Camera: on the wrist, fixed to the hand. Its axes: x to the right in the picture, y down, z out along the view.
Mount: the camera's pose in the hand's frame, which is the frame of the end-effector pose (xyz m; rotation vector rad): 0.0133 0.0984 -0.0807 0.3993 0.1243 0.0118
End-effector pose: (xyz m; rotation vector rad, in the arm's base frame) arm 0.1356 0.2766 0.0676 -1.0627 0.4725 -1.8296
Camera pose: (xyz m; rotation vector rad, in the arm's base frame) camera 0.1187 0.2075 -0.0388 -0.6761 0.1714 -1.8854
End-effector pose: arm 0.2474 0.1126 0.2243 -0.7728 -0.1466 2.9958
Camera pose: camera 0.2730 0.0221 0.1375 -0.9022 0.4463 2.8312
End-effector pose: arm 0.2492 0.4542 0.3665 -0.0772 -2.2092 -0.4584
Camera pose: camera 0.3218 0.5161 0.4518 0.1480 -2.1347 -0.0088
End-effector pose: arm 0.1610 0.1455 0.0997 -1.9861 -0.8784 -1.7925
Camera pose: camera 0.1610 0.0245 0.1413 -1.6085 -1.0820 -1.5656
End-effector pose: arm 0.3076 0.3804 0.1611 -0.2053 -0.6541 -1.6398
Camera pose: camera 0.4177 0.3228 0.1305 0.1807 -0.8656 -1.4634
